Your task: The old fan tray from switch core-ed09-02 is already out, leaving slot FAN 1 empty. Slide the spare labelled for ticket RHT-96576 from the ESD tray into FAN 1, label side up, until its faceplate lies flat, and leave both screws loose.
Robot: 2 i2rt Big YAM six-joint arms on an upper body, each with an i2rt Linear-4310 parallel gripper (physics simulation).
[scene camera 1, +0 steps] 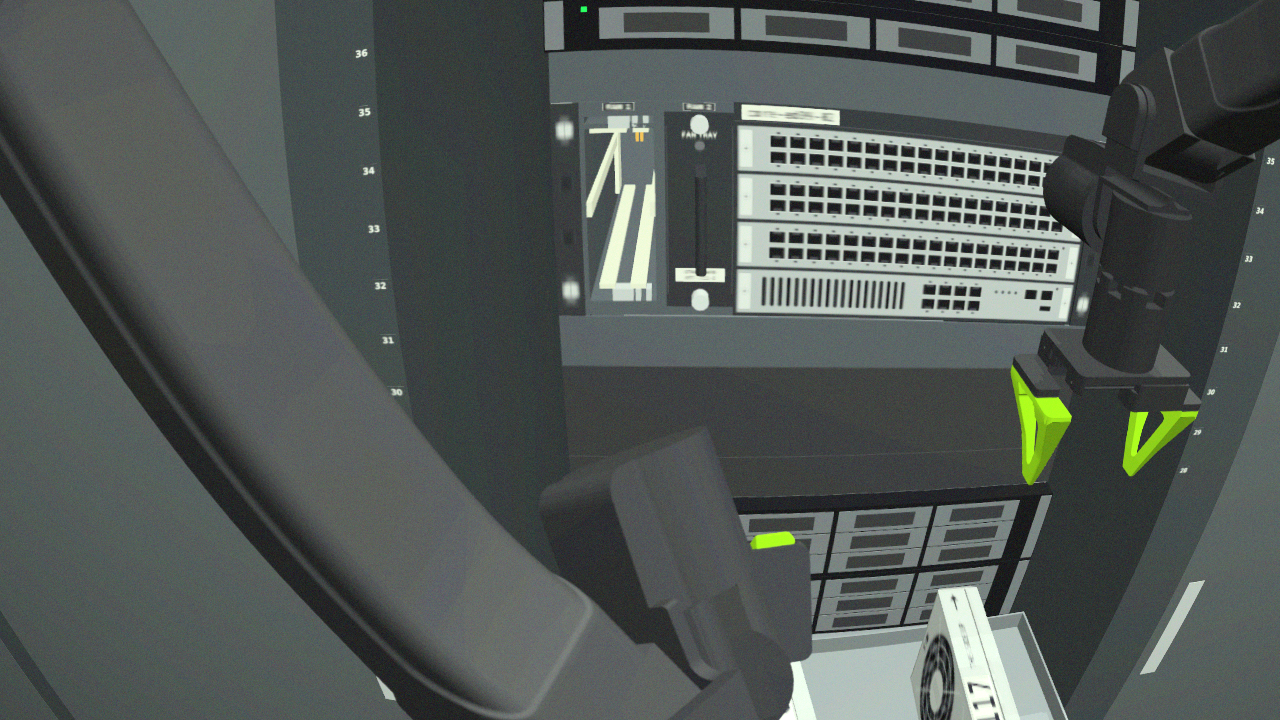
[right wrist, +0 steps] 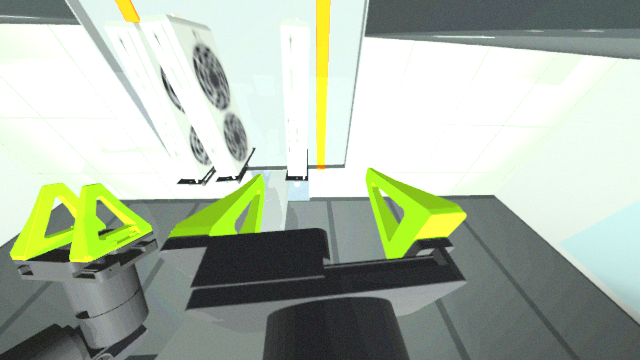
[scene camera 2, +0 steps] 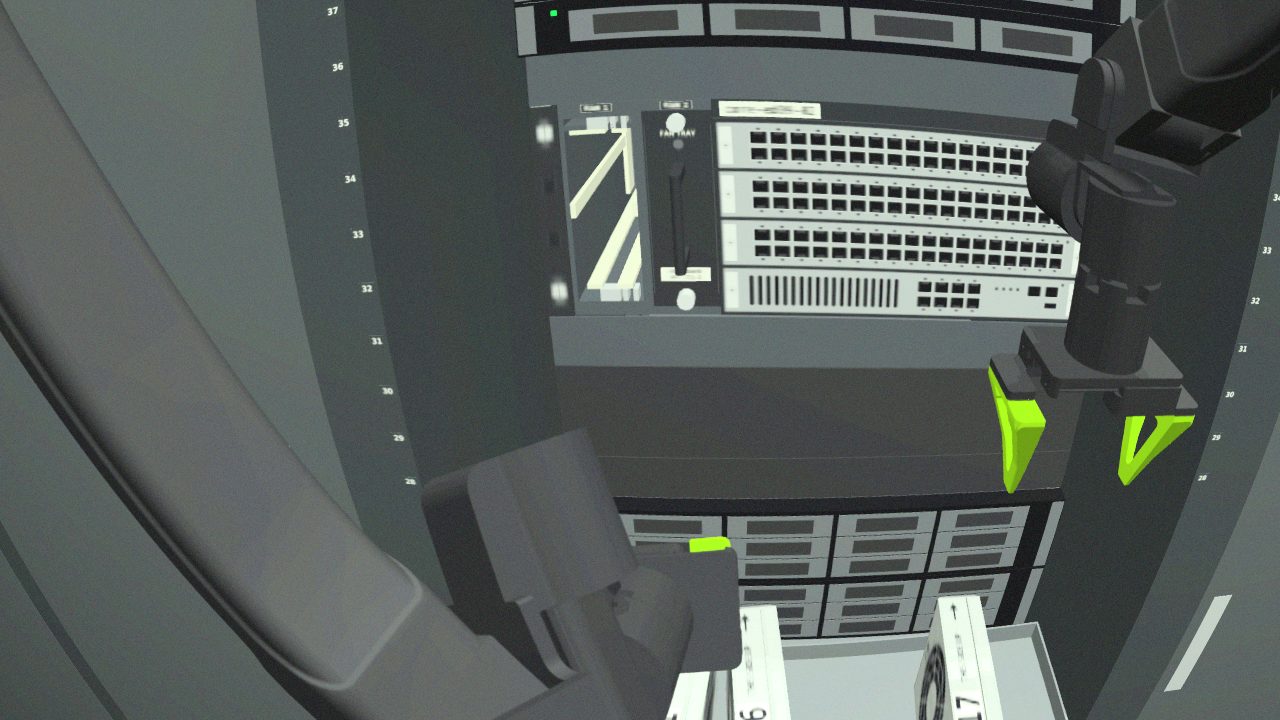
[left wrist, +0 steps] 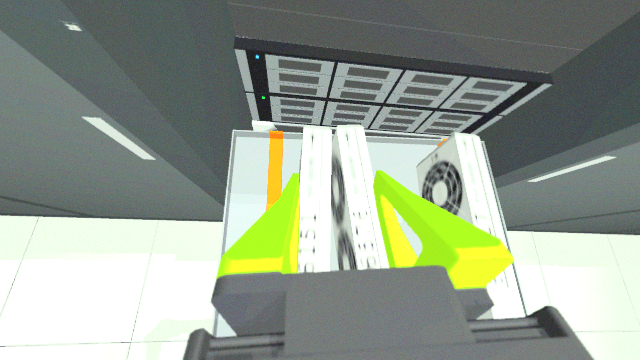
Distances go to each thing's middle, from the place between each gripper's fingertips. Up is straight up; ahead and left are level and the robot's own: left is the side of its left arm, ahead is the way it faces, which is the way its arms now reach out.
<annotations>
The switch line cards (scene camera 2: pixel 836 209) is 480 mm ahead of my right hand, 90 mm to the left of it and 110 mm above it.
Now: left hand 510 mm short of the switch line cards, 190 mm to the left of it and 150 mm below it.
</annotations>
